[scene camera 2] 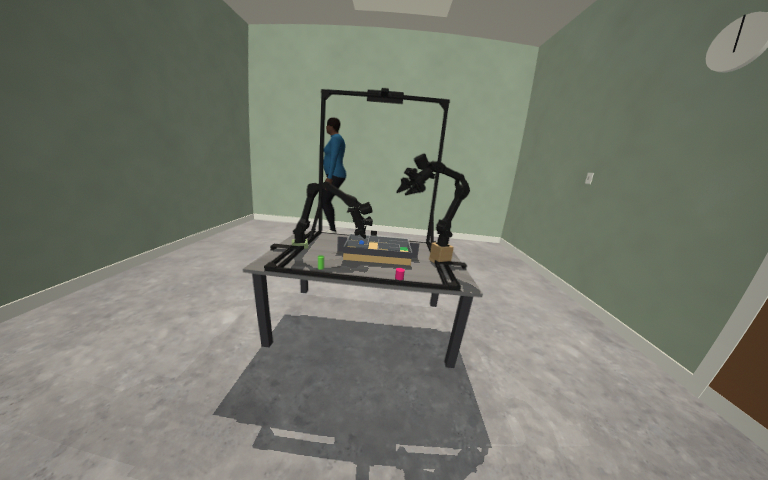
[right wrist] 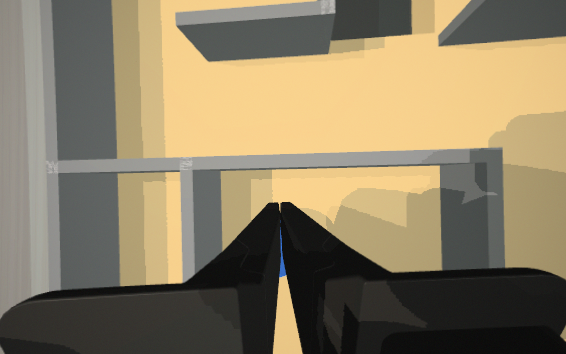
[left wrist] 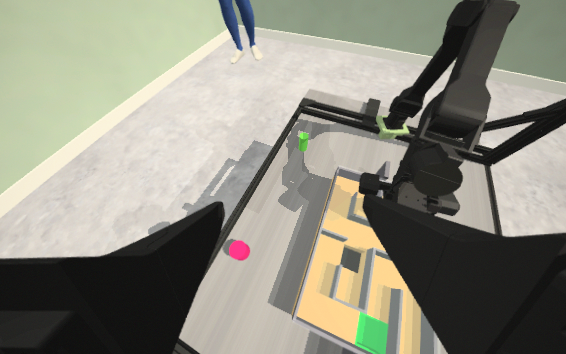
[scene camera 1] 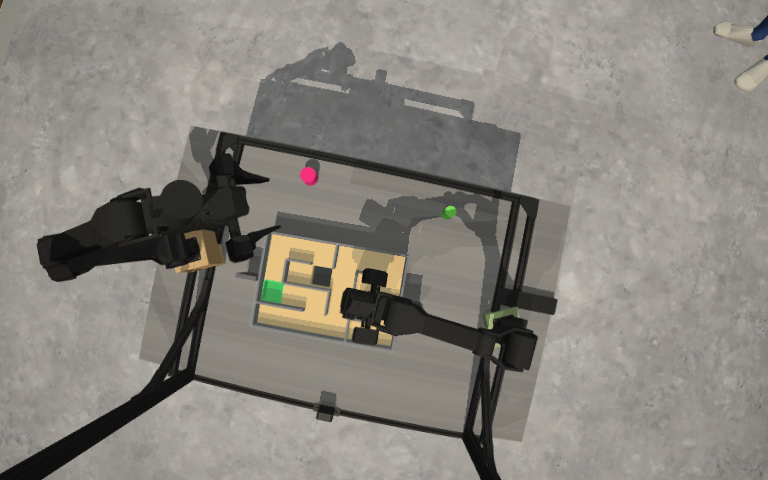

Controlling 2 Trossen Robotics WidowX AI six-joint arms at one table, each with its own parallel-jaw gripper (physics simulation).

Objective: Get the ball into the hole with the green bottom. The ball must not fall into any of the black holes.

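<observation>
The tan maze board [scene camera 1: 301, 329] [scene camera 2: 377, 259] [left wrist: 317, 309] [right wrist: 317, 105] with grey walls lies mid-table. Its green-bottomed hole [scene camera 1: 272, 291] [scene camera 2: 404, 249] [left wrist: 371, 330] is at the left edge in scene camera 1, with a black hole [scene camera 1: 322, 276] [left wrist: 352, 258] a little to its right. My right gripper [scene camera 1: 348, 305] [scene camera 2: 360, 234] [right wrist: 279, 212] is shut and points down into the maze's right part. The blue ball [right wrist: 282, 261] [scene camera 2: 361, 242] shows only as a sliver behind the closed fingers. My left gripper [scene camera 1: 274, 204] [scene camera 2: 406, 188] [left wrist: 293, 204] is open and empty, high above the maze's left end.
A pink cylinder [scene camera 1: 309, 175] [scene camera 2: 400, 273] [left wrist: 239, 250] and a green cylinder [scene camera 1: 449, 211] [scene camera 2: 321, 262] [left wrist: 303, 141] stand on the table beside the maze. A black frame [scene camera 1: 373, 164] borders the table. A person [scene camera 2: 334, 162] walks behind the table.
</observation>
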